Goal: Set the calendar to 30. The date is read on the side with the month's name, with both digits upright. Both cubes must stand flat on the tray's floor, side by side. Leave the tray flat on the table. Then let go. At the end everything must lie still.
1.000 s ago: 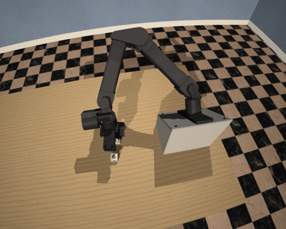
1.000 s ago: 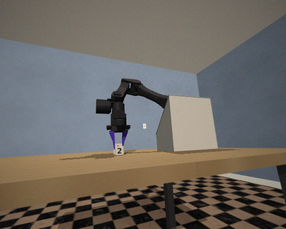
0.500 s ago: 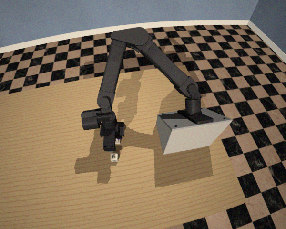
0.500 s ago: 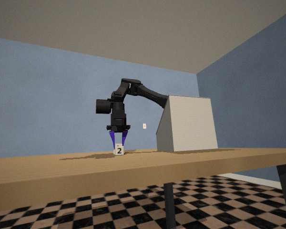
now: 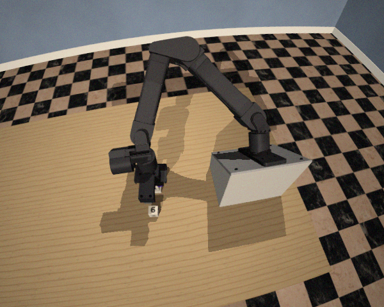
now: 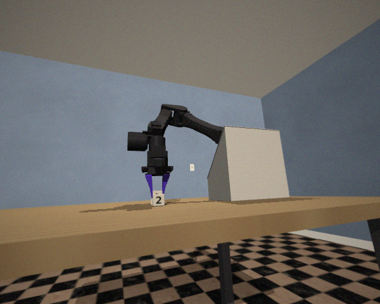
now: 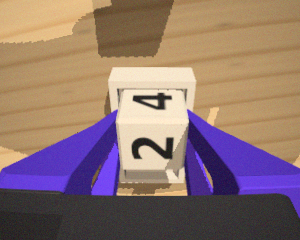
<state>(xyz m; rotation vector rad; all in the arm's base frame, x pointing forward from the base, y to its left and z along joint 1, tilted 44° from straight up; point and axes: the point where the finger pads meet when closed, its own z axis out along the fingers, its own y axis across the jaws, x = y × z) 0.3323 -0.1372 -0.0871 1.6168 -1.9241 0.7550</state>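
Now: the white tray 2 cm to the right of my hand and 2 cm below it.
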